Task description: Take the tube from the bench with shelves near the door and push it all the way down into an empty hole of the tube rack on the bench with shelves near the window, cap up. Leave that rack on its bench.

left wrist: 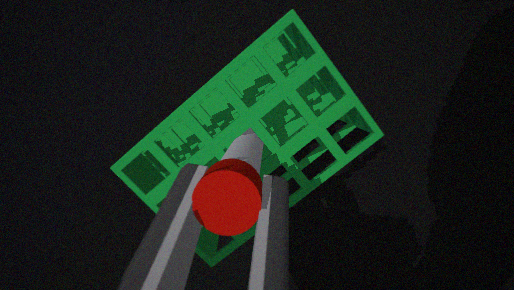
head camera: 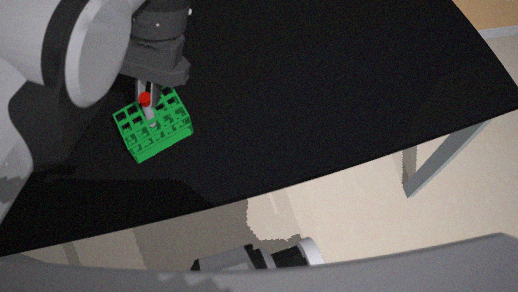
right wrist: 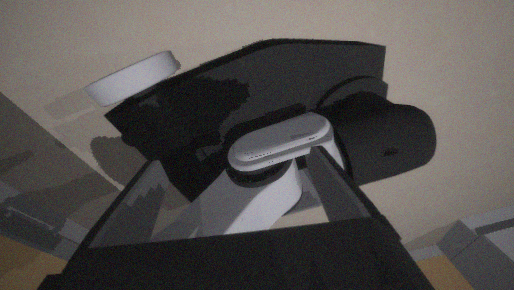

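Note:
The tube has a red cap and a pale body. My left gripper is shut on it near the cap. The cap is up, and the tube leans a little in the head view. The green tube rack stands on the black bench, below the left fingers. The tube's narrow lower end is at the middle part of the rack's top; whether it is above or inside a hole is unclear. The holes around it look empty; some are hidden by fingers and cap. My right gripper is open and empty, away from the rack.
The bench's near edge crosses the head view, with a grey bench leg below it at the right. In the right wrist view, the robot's dark base and a white wheel show above a beige floor.

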